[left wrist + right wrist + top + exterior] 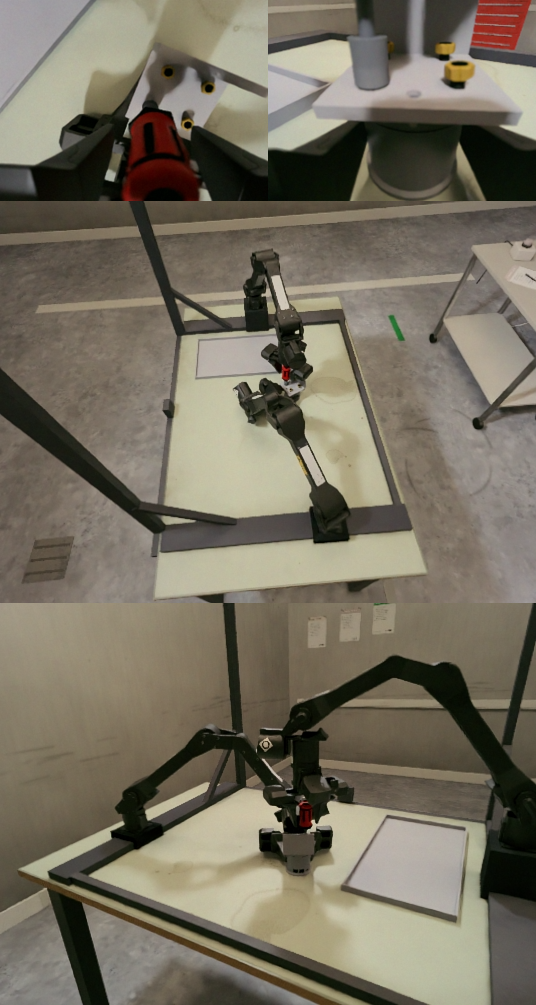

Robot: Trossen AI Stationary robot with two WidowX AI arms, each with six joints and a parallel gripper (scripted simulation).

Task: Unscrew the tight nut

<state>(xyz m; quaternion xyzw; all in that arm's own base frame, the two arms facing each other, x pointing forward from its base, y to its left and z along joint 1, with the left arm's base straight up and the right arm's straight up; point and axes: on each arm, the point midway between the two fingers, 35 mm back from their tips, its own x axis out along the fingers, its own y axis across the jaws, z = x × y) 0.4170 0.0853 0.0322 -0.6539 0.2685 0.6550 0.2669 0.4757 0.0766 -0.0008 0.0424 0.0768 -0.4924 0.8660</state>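
Now: left hand 3 cm above the red-handled nut driver. Also, from my left hand: nut: 7 cm below, 3 cm to the right, 1 cm ahead; pale bracket: 7 cm below, 2 cm ahead, 1 cm to the right; grey joint module: 11 cm below, 2 cm ahead, 1 cm to the right.
Right now the grey joint module is 20 mm ahead of my right hand and 10 mm to the left of it. From my right hand the other things lie so: nut: 40 mm above, 10 mm to the right, 10 mm ahead; pale bracket: 40 mm above, 30 mm ahead, 10 mm to the left; red-handled nut driver: 80 mm above, 20 mm to the left.
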